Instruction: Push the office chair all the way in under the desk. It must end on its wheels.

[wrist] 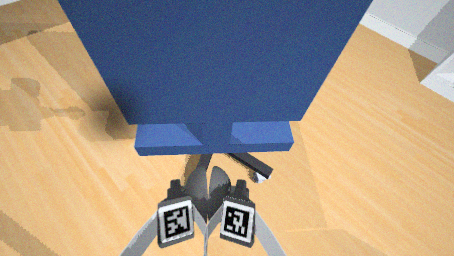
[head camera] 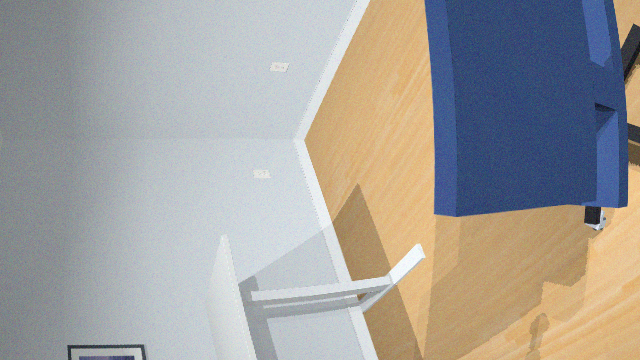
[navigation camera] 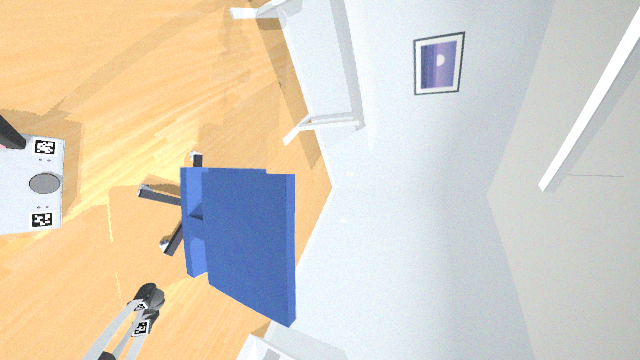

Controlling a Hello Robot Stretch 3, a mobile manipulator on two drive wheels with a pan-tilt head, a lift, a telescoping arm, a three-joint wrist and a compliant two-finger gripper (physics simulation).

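Seen in the pictures: gripper, fingertip midpoint: point(navigation camera: 155, 293); robot's base at its link origin: point(navigation camera: 45, 181).
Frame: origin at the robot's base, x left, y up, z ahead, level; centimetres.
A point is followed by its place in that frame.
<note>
The blue office chair point(head camera: 520, 110) @(x -6.3, y 84.9, z 39.3 cm) point(navigation camera: 245, 225) @(x -8.5, y 83.0, z 39.4 cm) point(wrist: 215, 60) stands upright, with parts of its dark legs and castors showing below the seat. In the navigation view it stands clear of the white desk point(head camera: 325, 291) @(x 69.8, y 41.2, z 183.7 cm) point(navigation camera: 332, 120), whose near leg is beyond one side of it. The desk top shows nearly edge-on in the head view. My gripper point(navigation camera: 152, 305) @(x -14.2, y 90.5, z 13.1 cm) point(wrist: 209, 184) @(x -14.2, y 90.5, z 13.1 cm) is shut and empty, fingertips together. In the wrist view it is below the seat edge, in front of a dark chair leg. The navigation view shows a gap between fingertips and seat. The gripper does not show in the head view.
My base point(navigation camera: 45, 183) @(x 0.1, y 17.6, z 0.5 cm) is at the left of the navigation view. A white piece of furniture point(navigation camera: 257, 350) @(x -163.6, y 10.1, z 115.1 cm) point(wrist: 445, 80) stands on the chair's side away from the desk. Walls meet in a corner behind the chair. A framed picture point(navigation camera: 440, 62) @(x 127.0, y 159.7, z 187.3 cm) hangs above the desk.
</note>
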